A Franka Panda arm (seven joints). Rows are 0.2 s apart.
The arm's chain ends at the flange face. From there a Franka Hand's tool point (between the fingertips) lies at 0.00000 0.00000 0.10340 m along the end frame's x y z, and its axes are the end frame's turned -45 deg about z.
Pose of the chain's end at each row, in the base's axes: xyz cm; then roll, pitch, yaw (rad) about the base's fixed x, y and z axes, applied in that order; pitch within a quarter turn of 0, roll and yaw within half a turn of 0:
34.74 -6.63 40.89 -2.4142 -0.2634 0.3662
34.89 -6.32 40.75 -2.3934 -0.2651 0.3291
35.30 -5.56 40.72 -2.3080 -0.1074 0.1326
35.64 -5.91 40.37 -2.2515 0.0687 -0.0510
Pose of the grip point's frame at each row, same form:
34.16 0.51 33.43 -2.7835 -0.6920 1.1221
34.50 0.98 33.44 -2.7659 -0.7069 1.0790
35.03 2.13 33.81 -2.5545 -0.6389 0.7663
35.60 2.14 33.88 -2.3816 -0.5232 0.4885

